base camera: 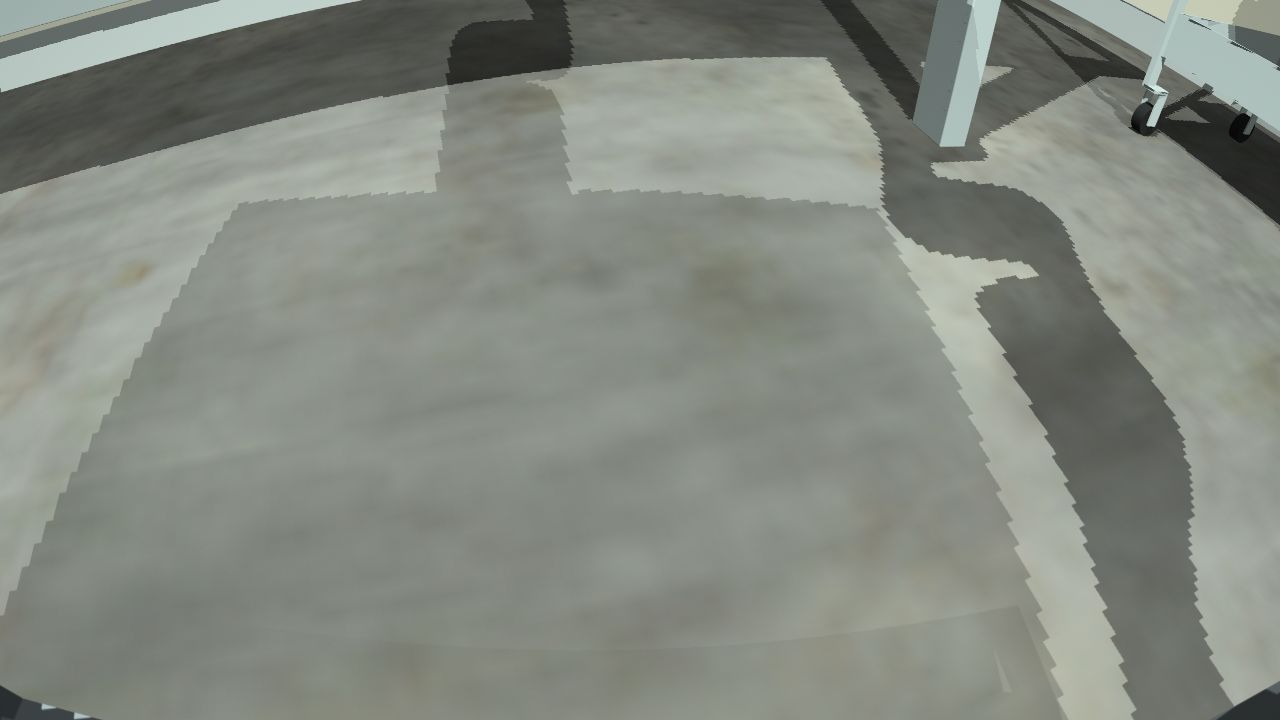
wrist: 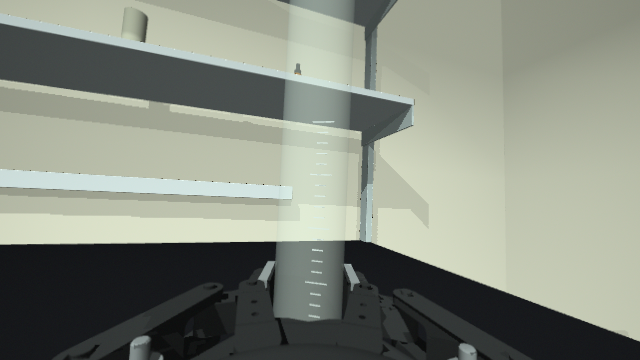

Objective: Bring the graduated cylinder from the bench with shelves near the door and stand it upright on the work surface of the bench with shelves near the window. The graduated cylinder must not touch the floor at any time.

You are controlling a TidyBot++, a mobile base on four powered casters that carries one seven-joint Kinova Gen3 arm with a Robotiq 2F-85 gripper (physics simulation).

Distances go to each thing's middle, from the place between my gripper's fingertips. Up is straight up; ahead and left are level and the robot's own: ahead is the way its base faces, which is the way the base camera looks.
I see my gripper 60 mm below the graduated cylinder [wrist: 310, 245] and 10 mm past it.
